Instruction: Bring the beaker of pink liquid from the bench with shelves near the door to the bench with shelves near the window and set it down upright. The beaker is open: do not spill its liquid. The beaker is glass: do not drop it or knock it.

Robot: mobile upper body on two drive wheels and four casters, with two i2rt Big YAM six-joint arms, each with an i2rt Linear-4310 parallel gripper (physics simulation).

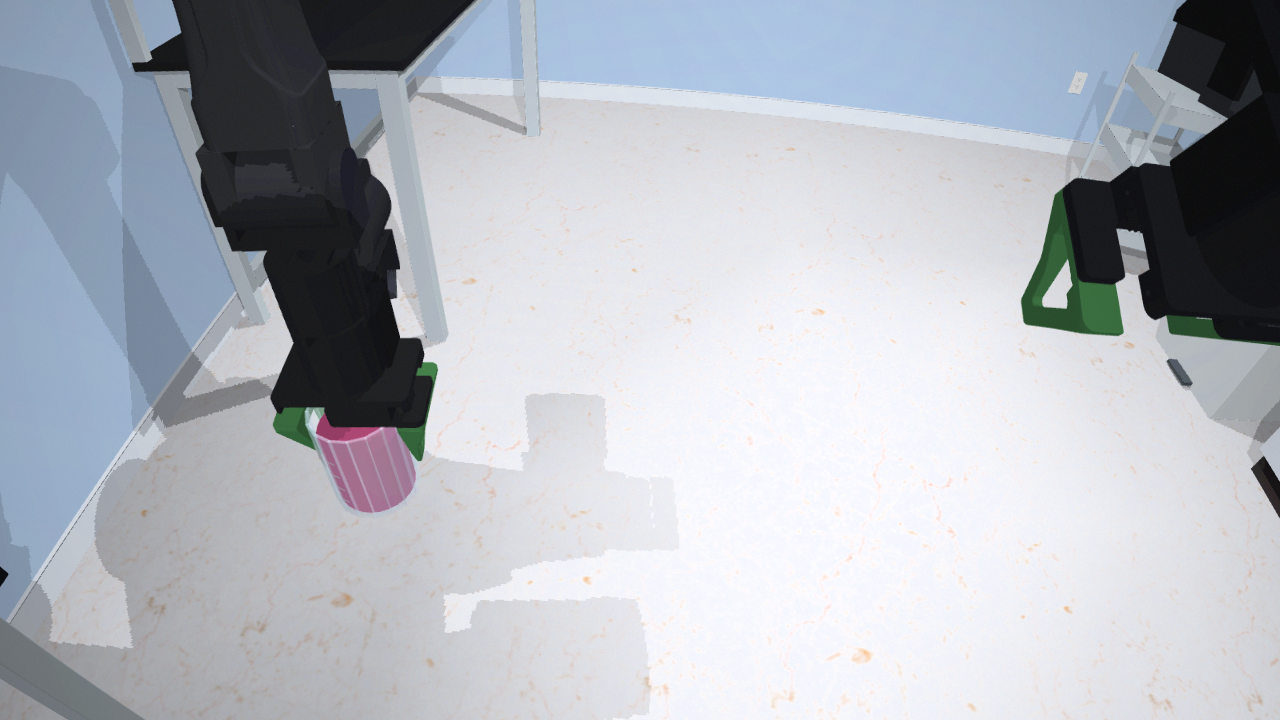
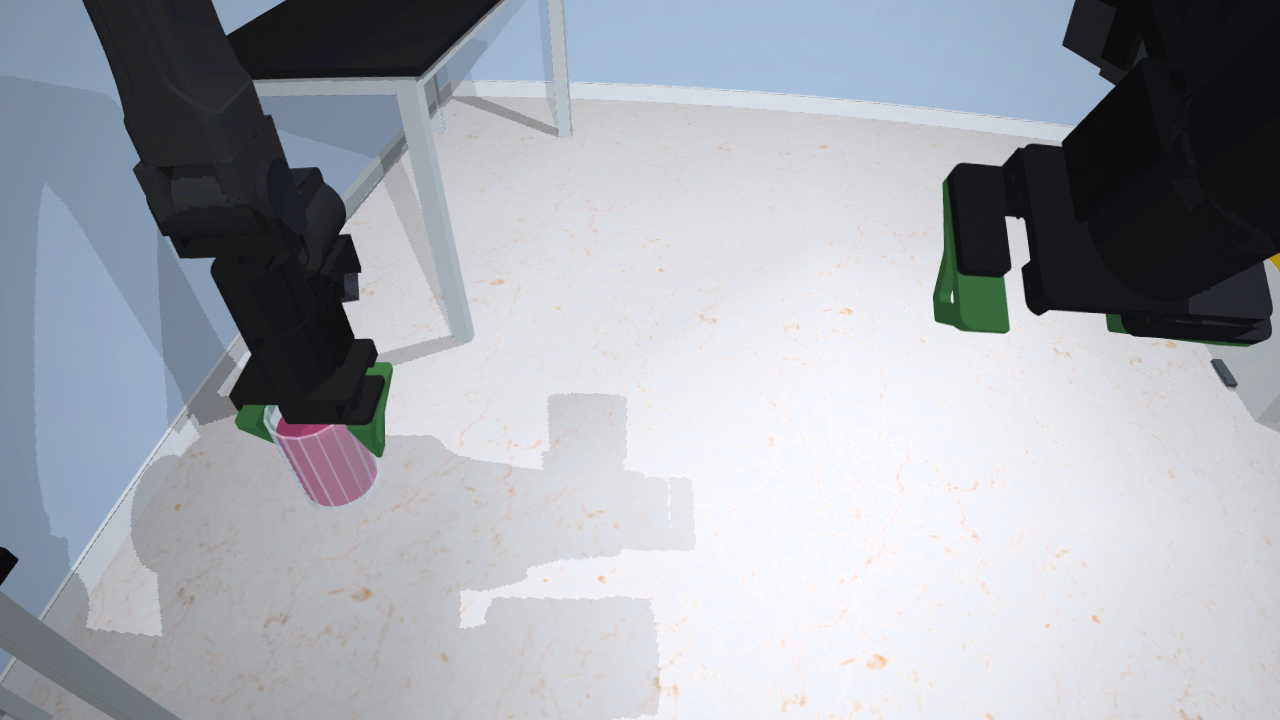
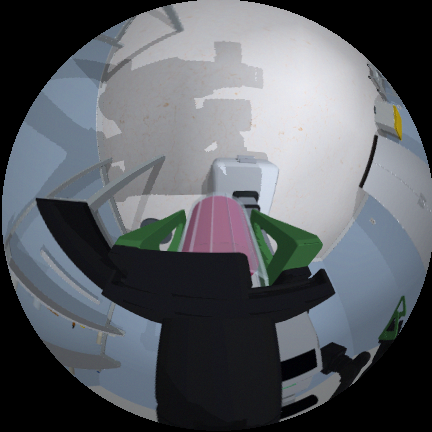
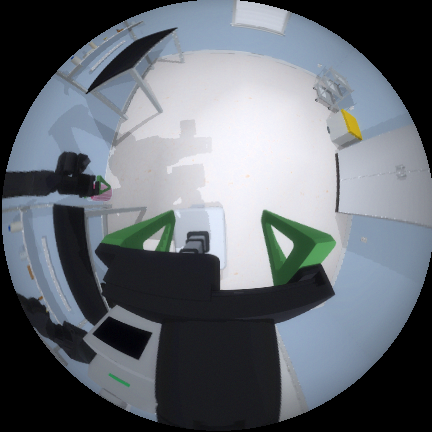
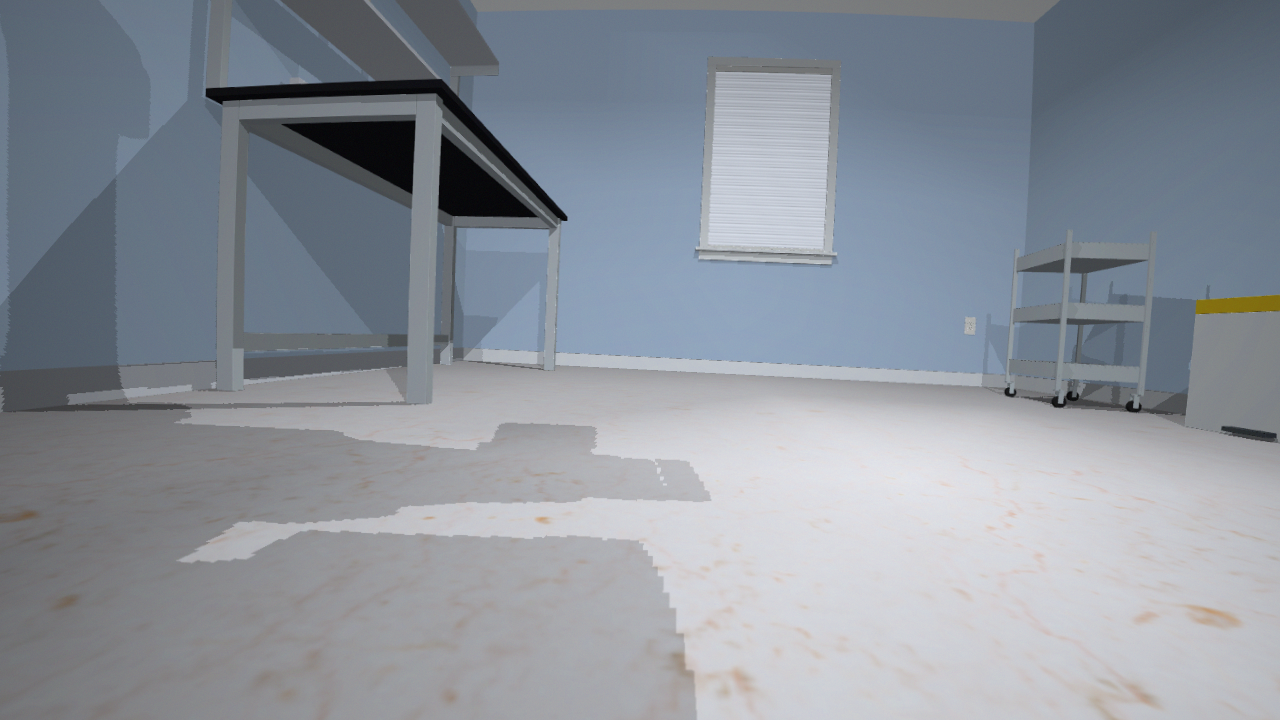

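Observation:
A glass beaker of pink liquid (image 1: 368, 474) (image 2: 331, 470) (image 3: 215, 230) (image 4: 101, 194) is held over the floor, looking roughly upright with its liquid inside. My left gripper (image 1: 358, 438) (image 2: 317, 434) is shut on it, a green finger on each side. My right gripper (image 4: 217, 214) (image 2: 1056, 322) is open and empty, off to the right. The black-topped bench with shelves near the window (image 5: 322, 90) (image 1: 393, 40) (image 2: 375, 49) (image 4: 132, 57) stands ahead on the left, apart from the beaker. Another shelved bench (image 4: 75, 250) (image 3: 75, 225) is close at the left; the left arm hides part of the far bench.
A window with a blind (image 5: 769, 161) is in the far wall. A three-shelf cart (image 5: 1109, 312) and a grey bin with a yellow top (image 5: 1235, 376) (image 4: 342, 128) stand at the right. A blue wall runs along the left. A leg of the near bench (image 1: 53, 671) shows at the lower left.

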